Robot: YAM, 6 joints.
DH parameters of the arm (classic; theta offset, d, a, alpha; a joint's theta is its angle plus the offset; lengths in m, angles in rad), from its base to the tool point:
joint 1: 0 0.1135 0.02 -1.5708
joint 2: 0 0 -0.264 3.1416
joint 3: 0.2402 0 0.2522 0
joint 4: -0.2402 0 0.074 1.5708
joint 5: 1.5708 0 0 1.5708
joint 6: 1.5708 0.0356 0 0
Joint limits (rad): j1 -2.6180..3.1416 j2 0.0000..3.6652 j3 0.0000..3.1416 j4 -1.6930..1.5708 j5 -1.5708..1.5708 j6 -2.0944..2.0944
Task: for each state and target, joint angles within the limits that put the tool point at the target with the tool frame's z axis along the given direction. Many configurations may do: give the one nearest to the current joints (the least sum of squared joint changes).
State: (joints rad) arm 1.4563 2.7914 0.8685 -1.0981 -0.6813 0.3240
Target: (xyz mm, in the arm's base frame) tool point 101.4 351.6 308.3 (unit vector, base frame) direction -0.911 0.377 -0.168
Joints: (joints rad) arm 1.1940 1.9026 1.7612 -1.3384 -1.4013 0.3240
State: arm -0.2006 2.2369 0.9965 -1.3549 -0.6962 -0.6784
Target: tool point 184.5 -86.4 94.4 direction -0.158 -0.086 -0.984
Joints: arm -0.4131 1.6218 0.6191 -0.6796 0.1426 -0.6784
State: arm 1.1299 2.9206 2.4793 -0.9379 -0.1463 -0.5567
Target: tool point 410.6 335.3 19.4 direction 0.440 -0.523 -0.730
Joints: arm 0.7307 3.0133 2.6621 -1.2489 0.7520 -0.5567
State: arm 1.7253 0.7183 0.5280 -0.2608 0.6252 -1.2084
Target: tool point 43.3 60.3 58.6 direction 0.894 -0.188 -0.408
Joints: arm 1.4009 1.3252 0.0026 -0.3317 1.1492 -1.2084
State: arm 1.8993 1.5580 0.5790 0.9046 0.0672 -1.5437
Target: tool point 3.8 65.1 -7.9 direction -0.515 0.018 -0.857
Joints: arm 1.2400 2.1648 0.0023 0.4181 -0.5155 -1.5437
